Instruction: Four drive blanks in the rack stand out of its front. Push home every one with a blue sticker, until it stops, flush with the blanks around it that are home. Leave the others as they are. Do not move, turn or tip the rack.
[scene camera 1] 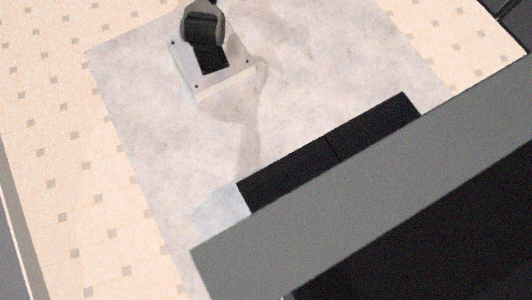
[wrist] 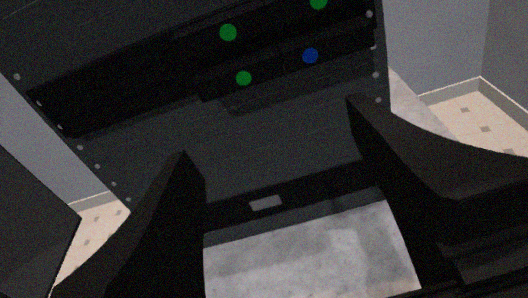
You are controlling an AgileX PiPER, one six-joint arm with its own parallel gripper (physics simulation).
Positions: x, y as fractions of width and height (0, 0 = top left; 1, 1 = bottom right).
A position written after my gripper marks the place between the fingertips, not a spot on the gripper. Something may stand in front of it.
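Rack (scene camera 1: 0.74, 0.66), (wrist: 0.23, 0.31). My gripper (wrist: 0.51, 0.47).
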